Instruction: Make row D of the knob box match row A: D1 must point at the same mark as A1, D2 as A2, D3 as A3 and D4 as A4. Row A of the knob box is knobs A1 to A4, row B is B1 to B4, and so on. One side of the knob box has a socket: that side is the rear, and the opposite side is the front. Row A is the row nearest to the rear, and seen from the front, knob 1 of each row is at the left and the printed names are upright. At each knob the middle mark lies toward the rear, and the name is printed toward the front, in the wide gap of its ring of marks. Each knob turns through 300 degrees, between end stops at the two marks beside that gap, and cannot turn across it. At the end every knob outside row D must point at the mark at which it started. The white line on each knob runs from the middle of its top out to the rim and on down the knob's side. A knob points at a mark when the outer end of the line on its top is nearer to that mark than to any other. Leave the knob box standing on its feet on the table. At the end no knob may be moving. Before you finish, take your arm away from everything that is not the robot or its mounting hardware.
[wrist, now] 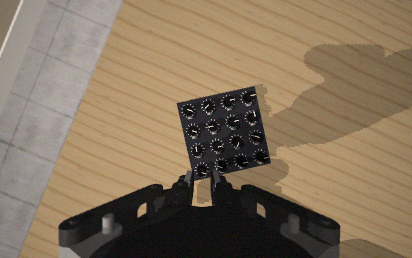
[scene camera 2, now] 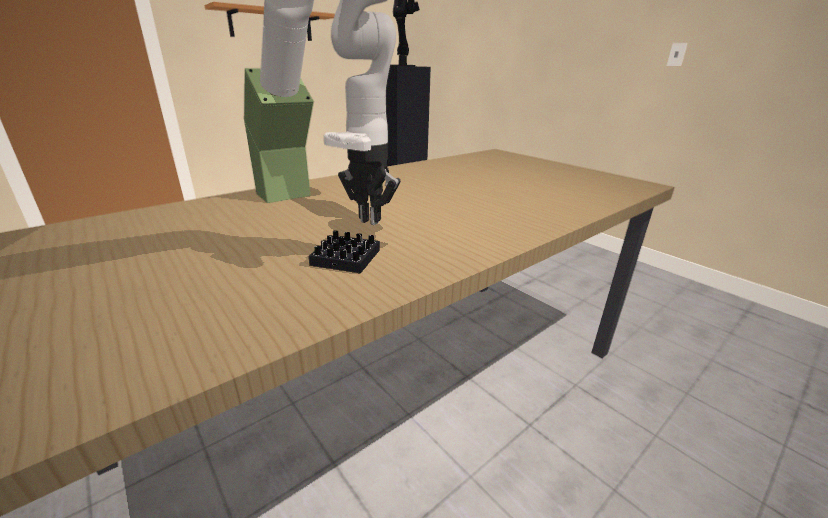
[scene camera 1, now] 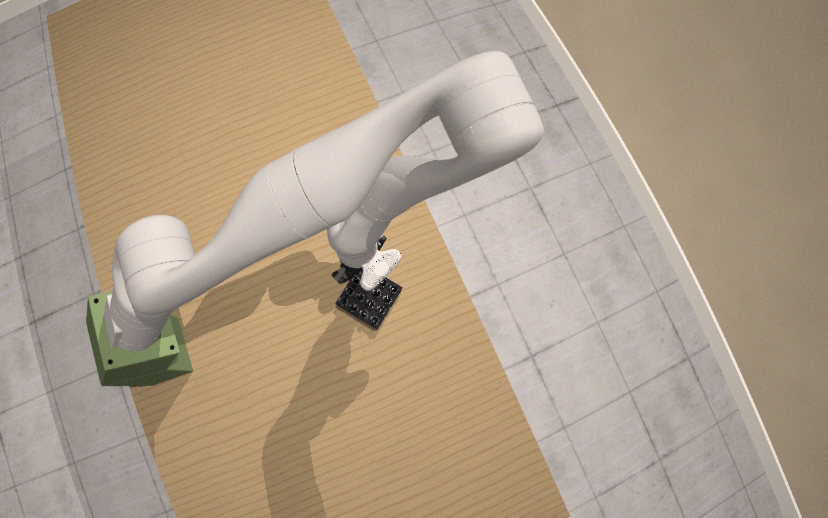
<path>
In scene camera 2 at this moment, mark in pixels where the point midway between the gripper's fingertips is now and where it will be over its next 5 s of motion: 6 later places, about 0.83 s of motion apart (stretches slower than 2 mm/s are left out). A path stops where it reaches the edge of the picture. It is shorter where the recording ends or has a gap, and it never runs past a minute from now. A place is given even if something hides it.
My gripper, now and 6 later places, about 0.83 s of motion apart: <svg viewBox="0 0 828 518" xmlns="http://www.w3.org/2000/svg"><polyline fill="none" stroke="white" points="370,222 359,212 359,214 359,227 359,231 359,236 359,238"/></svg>
</path>
